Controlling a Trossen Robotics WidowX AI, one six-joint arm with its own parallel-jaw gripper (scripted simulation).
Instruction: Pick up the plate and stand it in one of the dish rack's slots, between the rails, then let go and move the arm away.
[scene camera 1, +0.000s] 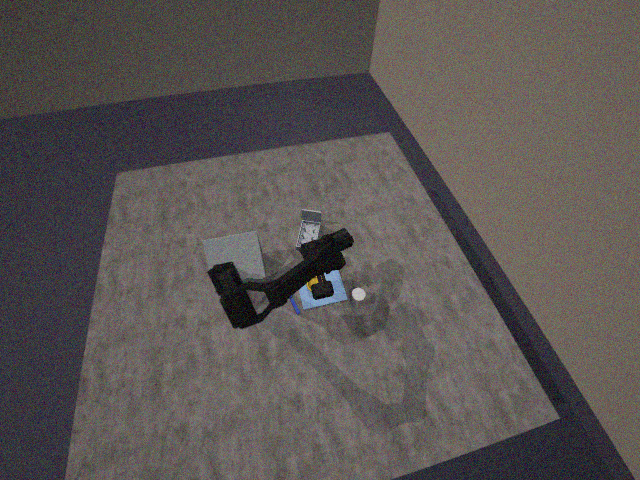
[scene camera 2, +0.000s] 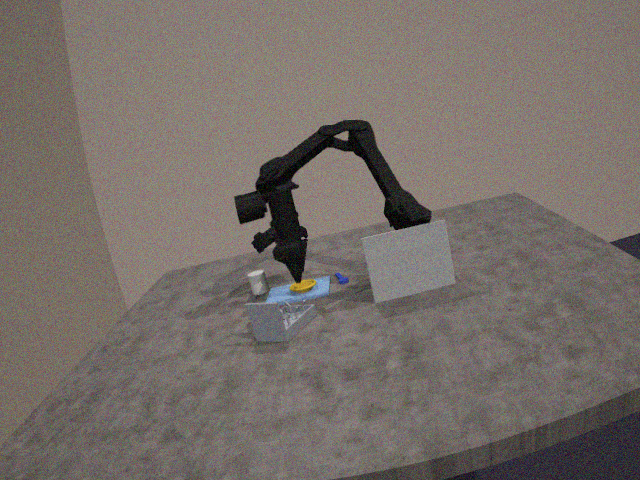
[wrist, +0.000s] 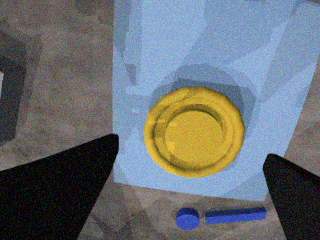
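Labels:
Light blue mat (wrist: 258, 61), same spot as (scene camera 1: 334, 291).

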